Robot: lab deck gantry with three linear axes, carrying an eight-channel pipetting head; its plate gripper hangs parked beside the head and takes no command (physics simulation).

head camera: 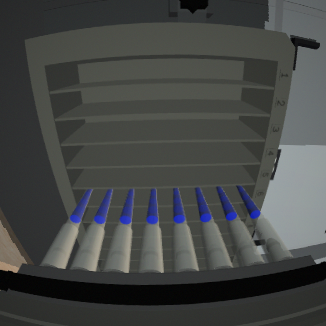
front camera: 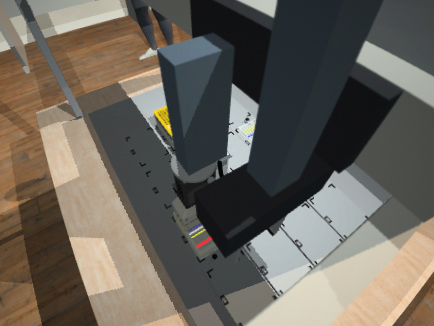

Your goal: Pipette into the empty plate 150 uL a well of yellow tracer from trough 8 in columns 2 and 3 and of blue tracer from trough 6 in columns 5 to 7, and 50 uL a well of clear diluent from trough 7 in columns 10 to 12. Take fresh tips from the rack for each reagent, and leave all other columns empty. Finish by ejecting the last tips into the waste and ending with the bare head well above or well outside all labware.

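The pipetting head (front camera: 192,187) is low over the trough block (front camera: 181,214) (head camera: 160,44). Its eight tips (head camera: 152,206) hold blue liquid in their lower parts, and their ends reach down into the trough block by the number 6. In the front view, blue, yellow and red troughs show. The plate (front camera: 241,131), partly hidden behind the gantry column, shows yellow wells and a small blue patch; its columns cannot be counted. Part of the yellow tip rack (front camera: 162,117) shows at the back left. The parked plate gripper (front camera: 265,210) hangs beside the head; its fingers are mostly hidden.
Two tall blue-grey columns (front camera: 200,100) (front camera: 305,95) rise from the head and the gripper and hide the middle of the deck, where the waste does not show. A pale deck area (front camera: 295,240) with position marks lies at the right. A wooden edge (front camera: 65,185) runs along the left.
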